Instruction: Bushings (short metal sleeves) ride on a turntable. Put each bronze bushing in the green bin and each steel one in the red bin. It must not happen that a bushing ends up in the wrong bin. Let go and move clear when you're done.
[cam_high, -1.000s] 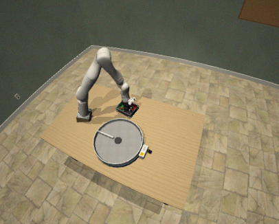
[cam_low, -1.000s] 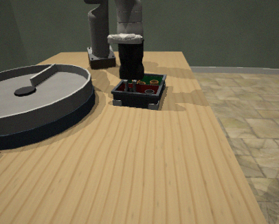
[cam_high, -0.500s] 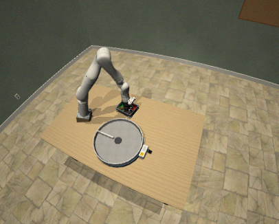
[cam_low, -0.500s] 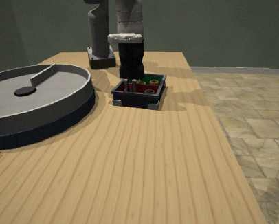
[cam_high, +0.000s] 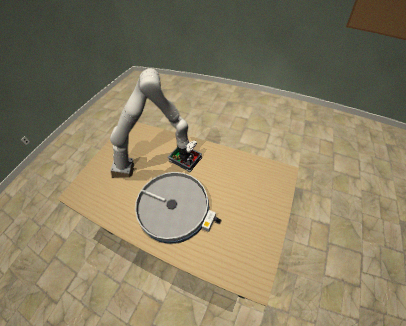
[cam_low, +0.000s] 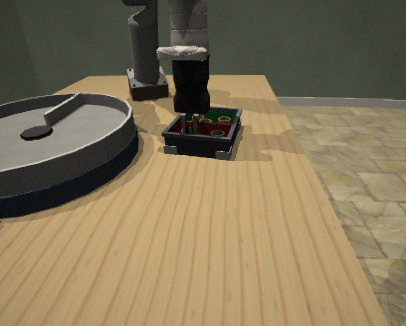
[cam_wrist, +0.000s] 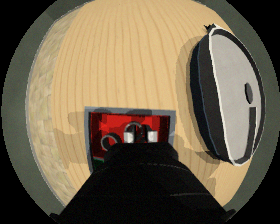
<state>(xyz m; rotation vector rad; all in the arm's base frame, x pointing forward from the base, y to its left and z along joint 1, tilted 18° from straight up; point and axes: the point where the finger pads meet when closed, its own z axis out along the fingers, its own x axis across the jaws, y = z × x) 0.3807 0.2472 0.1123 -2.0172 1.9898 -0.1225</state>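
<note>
Now: the bin 5 cm behind my hand, 2 cm to the left of it and 1 cm below it. Also, from my hand: grey turntable 32 cm to the right, 9 cm ahead, 2 cm above.
</note>
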